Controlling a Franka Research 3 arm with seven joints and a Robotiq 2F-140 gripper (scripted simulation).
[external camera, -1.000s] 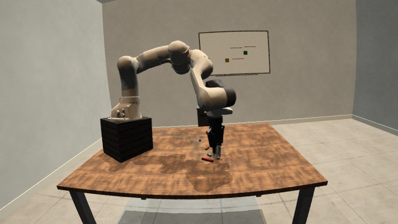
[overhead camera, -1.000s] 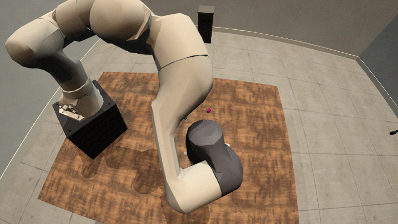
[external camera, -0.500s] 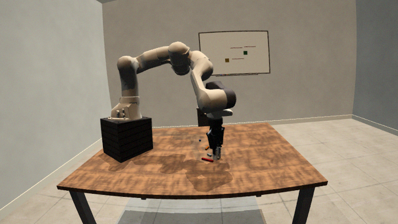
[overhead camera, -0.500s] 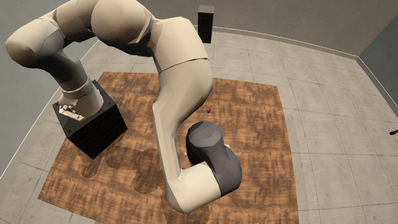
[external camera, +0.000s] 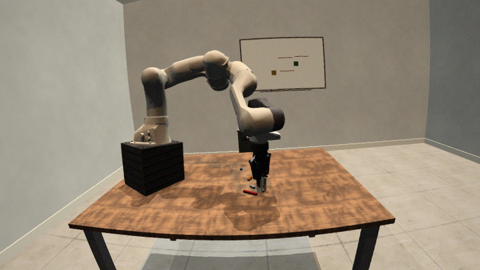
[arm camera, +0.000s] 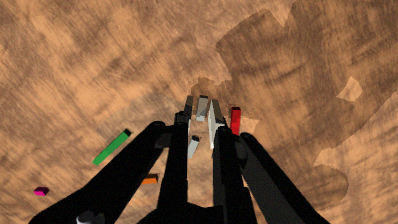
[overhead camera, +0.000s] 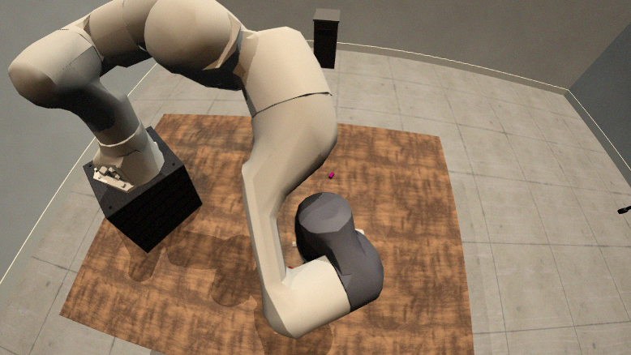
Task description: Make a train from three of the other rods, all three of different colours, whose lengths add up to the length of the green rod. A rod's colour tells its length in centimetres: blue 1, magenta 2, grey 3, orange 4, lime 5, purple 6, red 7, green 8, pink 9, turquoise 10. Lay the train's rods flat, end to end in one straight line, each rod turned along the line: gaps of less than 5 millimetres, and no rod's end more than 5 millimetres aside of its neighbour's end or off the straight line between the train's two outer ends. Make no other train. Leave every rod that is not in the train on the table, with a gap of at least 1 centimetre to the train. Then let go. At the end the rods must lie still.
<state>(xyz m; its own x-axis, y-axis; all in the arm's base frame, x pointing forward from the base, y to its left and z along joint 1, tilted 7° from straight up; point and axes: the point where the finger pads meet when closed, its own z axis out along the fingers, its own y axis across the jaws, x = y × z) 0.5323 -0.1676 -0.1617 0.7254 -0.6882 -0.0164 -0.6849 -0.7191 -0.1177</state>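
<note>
My hand is 90 mm past the blue rod, 280 mm to the right of it and 30 mm above it. Round my hand: green rod 20 mm ahead, 140 mm to the left, 30 mm below; red rod 50 mm behind, 20 mm to the right, 30 mm below; orange rod 50 mm behind, 140 mm to the left, 30 mm below.
</note>
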